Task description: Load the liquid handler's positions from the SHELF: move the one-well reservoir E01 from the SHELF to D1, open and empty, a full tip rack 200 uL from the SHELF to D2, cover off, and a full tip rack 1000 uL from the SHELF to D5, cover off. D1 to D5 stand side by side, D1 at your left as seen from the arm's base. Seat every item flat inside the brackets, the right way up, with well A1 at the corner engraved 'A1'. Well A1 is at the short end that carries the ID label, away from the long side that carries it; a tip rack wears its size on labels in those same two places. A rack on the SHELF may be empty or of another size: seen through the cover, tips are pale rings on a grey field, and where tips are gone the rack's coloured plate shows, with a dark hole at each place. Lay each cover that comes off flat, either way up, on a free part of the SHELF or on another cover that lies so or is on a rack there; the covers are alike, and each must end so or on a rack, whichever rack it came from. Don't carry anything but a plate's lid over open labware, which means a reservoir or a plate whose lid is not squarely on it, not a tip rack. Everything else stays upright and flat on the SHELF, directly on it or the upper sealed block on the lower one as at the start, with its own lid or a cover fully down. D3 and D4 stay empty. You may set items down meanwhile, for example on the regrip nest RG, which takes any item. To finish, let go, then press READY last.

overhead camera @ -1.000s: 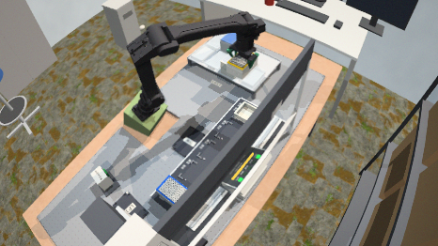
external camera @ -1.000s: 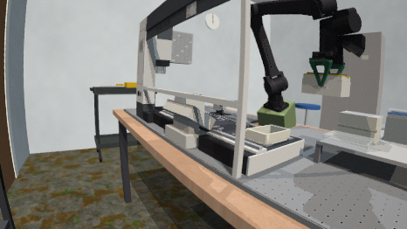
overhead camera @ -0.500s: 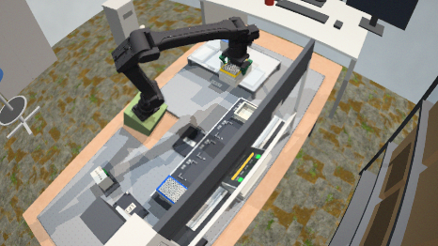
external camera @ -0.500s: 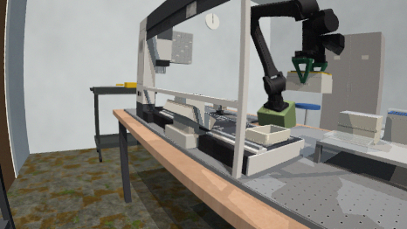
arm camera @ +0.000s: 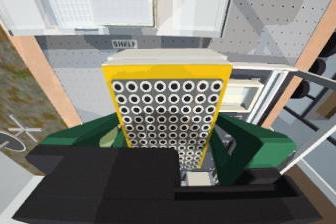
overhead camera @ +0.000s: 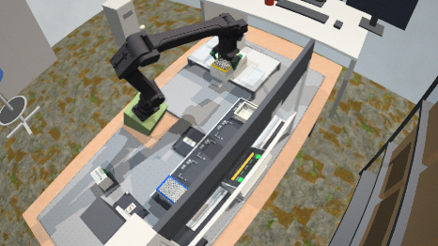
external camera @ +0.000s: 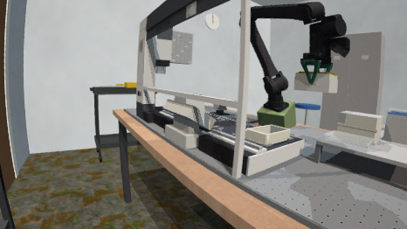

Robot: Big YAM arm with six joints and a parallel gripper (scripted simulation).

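My gripper is now 1 cm short of the yellow tip rack, 1 cm to the left of it and 1 cm below it. The rest, counted from my hand: shelf label (12 cm behind, 4 cm to the left, 24 cm below); white sealed block (8 cm behind, 14 cm to the left, 12 cm below); grey shelf (13 cm behind, 20 cm to the left, 18 cm below).
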